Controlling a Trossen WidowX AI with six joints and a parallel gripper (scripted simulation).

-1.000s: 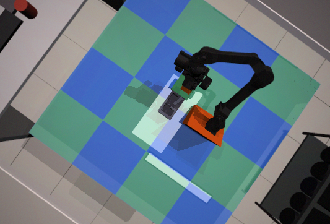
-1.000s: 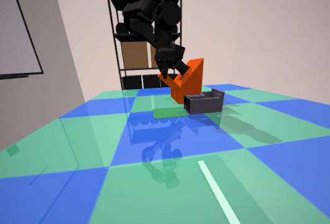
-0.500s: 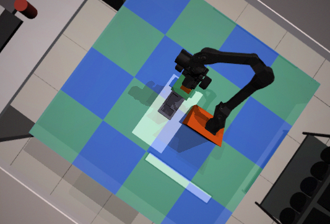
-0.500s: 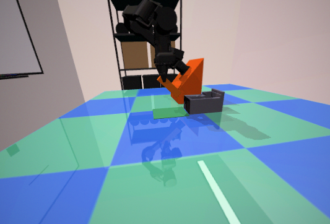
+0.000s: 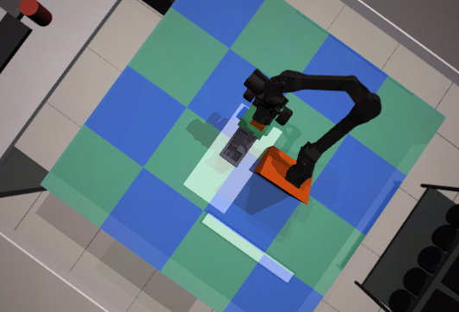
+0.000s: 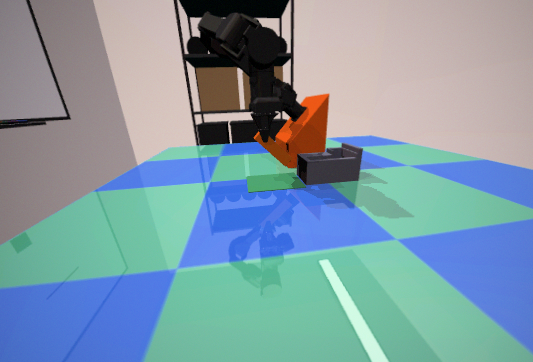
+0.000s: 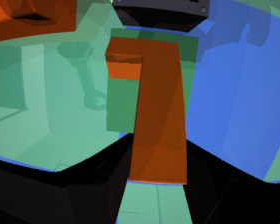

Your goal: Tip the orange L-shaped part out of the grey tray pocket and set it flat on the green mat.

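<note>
My gripper tip is 13 cm above the green mat and 2 cm to the right of it. From my gripper tip the other things lie so: orange L-shaped part 3 cm to the left, 3 cm below, 2 cm behind.
</note>
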